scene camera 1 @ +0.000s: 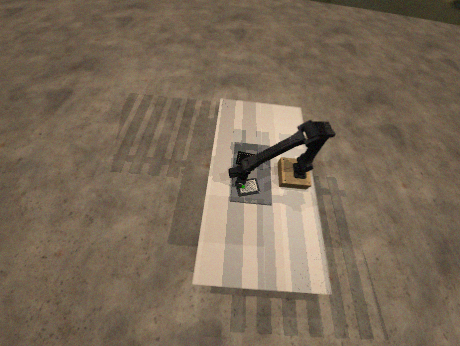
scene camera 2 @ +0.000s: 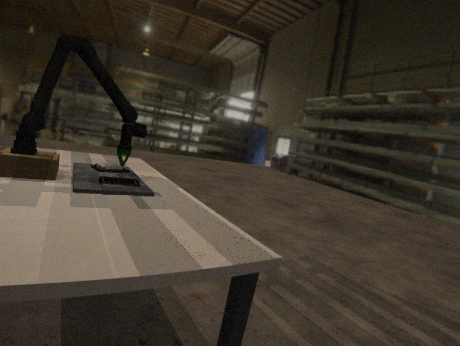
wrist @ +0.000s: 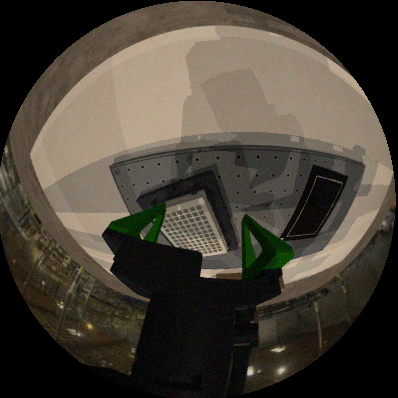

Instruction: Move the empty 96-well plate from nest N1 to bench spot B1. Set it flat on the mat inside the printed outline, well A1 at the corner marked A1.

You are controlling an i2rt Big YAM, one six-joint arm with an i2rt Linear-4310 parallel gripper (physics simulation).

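Places are measured from the arm's base along level axes (x ahead, y left, z up), in metres.
Where they show: gripper, fingertip midpoint: [scene camera 1: 241,181] [scene camera 2: 122,165] [wrist: 204,212]; arm's base, link origin: [scene camera 1: 299,171] [scene camera 2: 24,152].
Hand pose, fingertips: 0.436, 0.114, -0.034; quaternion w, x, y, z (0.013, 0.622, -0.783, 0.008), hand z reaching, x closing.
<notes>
Each offset is from my fingertips to the top centre of the thing, as dx, dy, dz. "pt": to the spot under its first point. Level surfaces: height alone.
The pale 96-well plate @(-0.055, +0.025, -0.009) [scene camera 1: 249,187] [wrist: 196,225] sits in the dark nest @(pt -0.008, -0.020, -0.023) [wrist: 220,204] on the grey perforated board @(-0.086, -0.118, -0.034) [wrist: 260,182] [scene camera 2: 85,186]. In the wrist view it lies at a slant, and the left finger hides part of its near left side. The black mat @(dz -0.033) [scene camera 1: 244,156] [scene camera 2: 120,181] [wrist: 316,210] with a thin white outline lies at the other end of the board; its corner lettering is too small to read. My gripper [scene camera 2: 123,164] [wrist: 204,212] is open and empty, with green fingers, low over the plate. Its left fingertip overlaps the plate's edge in the wrist view; contact cannot be told.
The arm stands on a wooden block [scene camera 1: 286,181] [scene camera 2: 30,165] beside the board, on the light table @(dz -0.048) [scene camera 1: 250,250] [scene camera 2: 165,260]. The forearm passes over the board near the black mat in scene camera 1. Striped shadows cross the table.
</notes>
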